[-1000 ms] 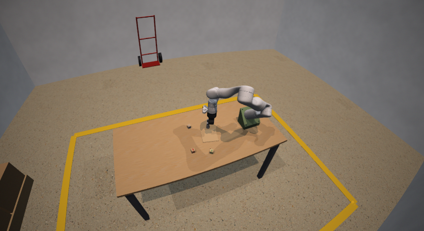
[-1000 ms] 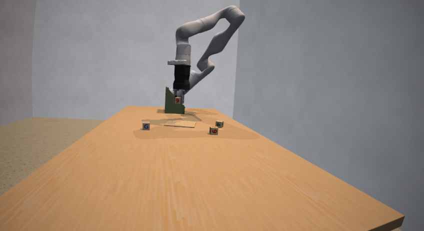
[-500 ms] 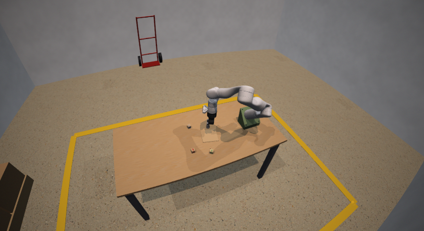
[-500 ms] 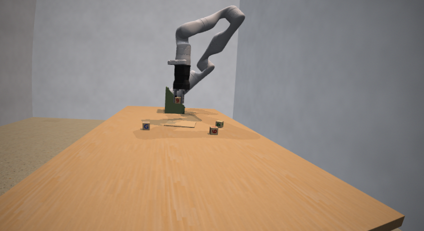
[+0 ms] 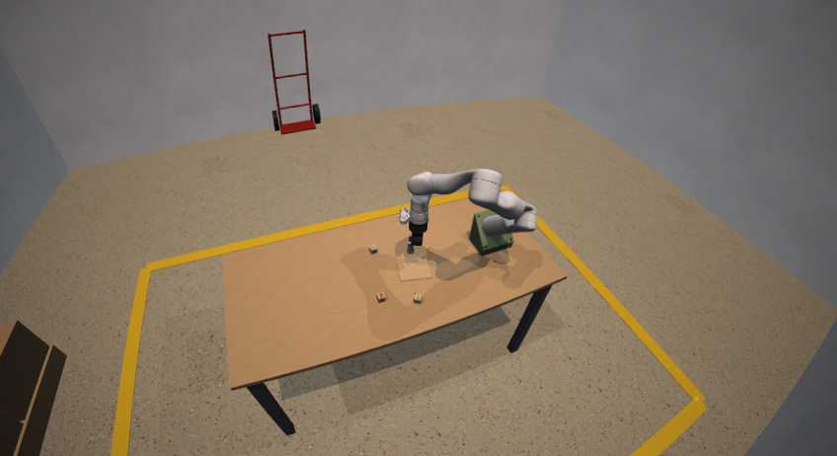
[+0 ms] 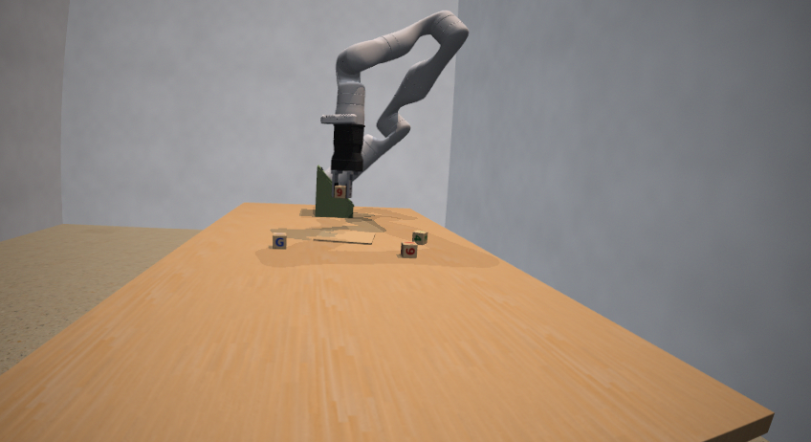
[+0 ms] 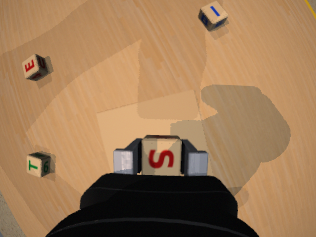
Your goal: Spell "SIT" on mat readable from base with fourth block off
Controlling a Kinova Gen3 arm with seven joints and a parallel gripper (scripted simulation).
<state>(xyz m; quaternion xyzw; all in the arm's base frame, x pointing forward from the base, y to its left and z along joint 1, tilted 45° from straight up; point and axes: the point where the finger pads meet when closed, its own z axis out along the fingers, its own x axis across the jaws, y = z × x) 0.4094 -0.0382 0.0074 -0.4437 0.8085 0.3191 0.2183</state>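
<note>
Now: hand 1 cm past the tan mat, 2 cm to the right of it and 12 cm above it. From my hand the other things lie so: green-marked block (6 cm ahead, 19 cm to the left, 10 cm below); then blue-marked block (12 cm ahead, 15 cm to the right, 10 cm below); then E block (19 cm ahead, 12 cm to the left, 10 cm below).
</note>
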